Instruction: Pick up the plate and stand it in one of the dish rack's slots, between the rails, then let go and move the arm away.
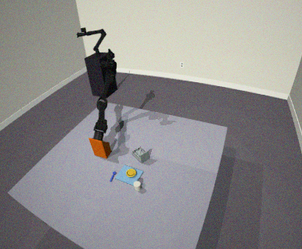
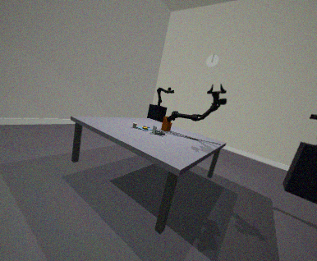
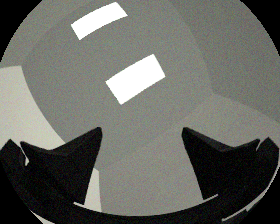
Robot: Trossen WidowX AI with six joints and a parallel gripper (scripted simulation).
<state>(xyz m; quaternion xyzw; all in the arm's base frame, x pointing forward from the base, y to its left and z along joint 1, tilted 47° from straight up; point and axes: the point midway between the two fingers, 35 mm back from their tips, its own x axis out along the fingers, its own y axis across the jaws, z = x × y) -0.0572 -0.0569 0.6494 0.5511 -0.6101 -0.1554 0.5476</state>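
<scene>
Right now the yellow plate is 63 cm below my gripper tip, 51 cm to the right of it and 42 cm ahead of it. Round my gripper tip: blue cloth 64 cm below, 52 cm to the right, 41 cm ahead; then grey dish rack 62 cm below, 39 cm ahead, 34 cm to the right; then blue spoon 64 cm below, 57 cm to the right, 31 cm ahead.
</scene>
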